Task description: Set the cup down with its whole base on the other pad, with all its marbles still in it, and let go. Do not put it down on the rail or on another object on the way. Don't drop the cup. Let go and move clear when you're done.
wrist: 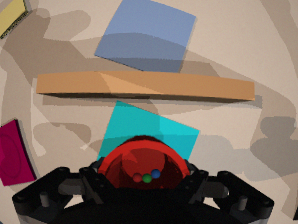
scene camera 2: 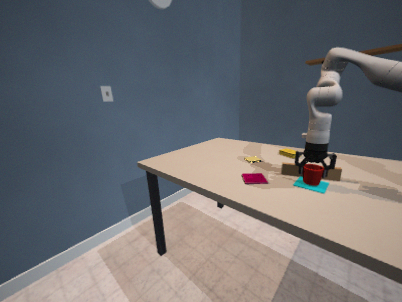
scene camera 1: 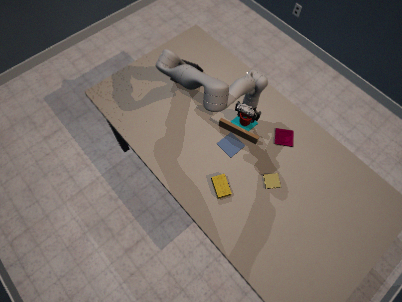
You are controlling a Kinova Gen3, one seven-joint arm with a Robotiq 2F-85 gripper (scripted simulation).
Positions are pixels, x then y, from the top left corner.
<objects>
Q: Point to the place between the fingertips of my gripper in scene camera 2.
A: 311,176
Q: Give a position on a wooden rail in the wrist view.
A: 89,84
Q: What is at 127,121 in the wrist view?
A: A teal pad.
</objects>
